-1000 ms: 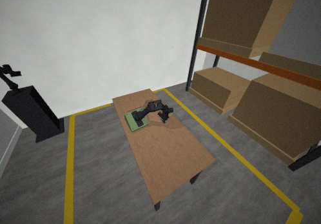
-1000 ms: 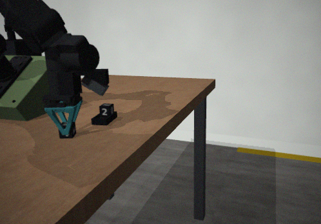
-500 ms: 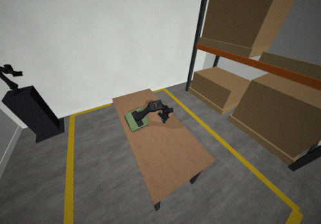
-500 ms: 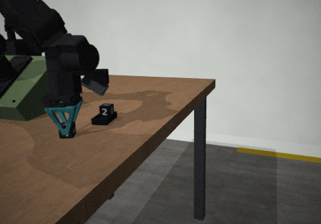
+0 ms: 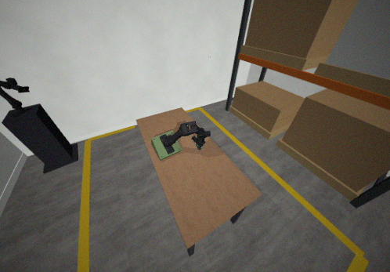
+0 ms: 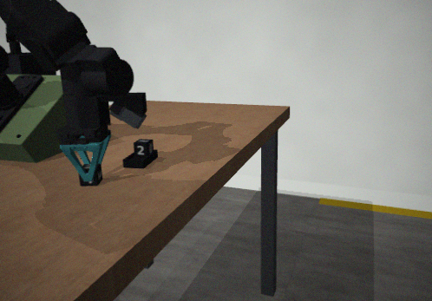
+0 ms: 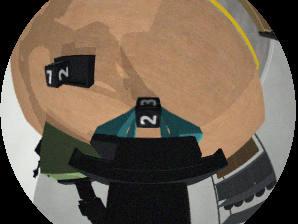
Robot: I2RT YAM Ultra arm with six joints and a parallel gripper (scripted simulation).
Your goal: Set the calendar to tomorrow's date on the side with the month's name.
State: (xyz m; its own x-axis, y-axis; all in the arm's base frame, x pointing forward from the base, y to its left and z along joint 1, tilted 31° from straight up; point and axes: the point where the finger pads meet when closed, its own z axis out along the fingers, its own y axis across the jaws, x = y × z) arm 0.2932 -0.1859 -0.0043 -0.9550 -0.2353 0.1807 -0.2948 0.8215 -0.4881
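The black cube lies right at my hand. Also, from my hand: black tray (130 mm to the left, 30 mm ahead, 10 mm below).
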